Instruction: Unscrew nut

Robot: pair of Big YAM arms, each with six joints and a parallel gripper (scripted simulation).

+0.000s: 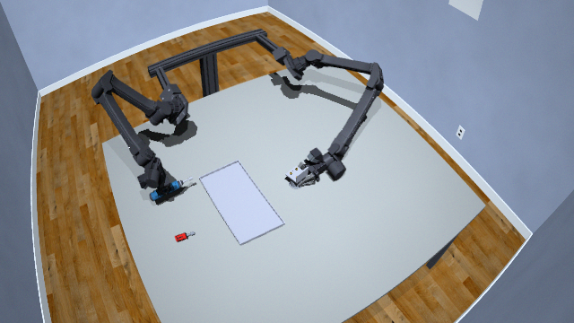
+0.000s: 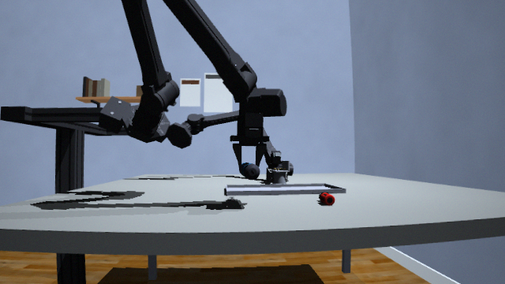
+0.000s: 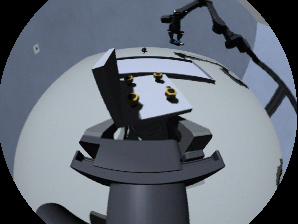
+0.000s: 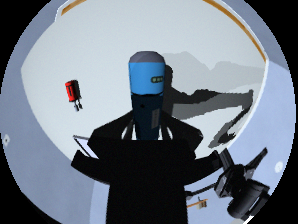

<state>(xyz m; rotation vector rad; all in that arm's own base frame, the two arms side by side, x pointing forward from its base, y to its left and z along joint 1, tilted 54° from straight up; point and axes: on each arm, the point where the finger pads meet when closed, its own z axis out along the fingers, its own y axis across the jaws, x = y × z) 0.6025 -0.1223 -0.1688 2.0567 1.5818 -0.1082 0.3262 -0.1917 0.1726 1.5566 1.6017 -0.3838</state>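
Right now my left hand is 50 mm below the bracket. From my left hand the other things lie so: red tool (30 mm ahead, 590 mm to the right, 10 mm below).
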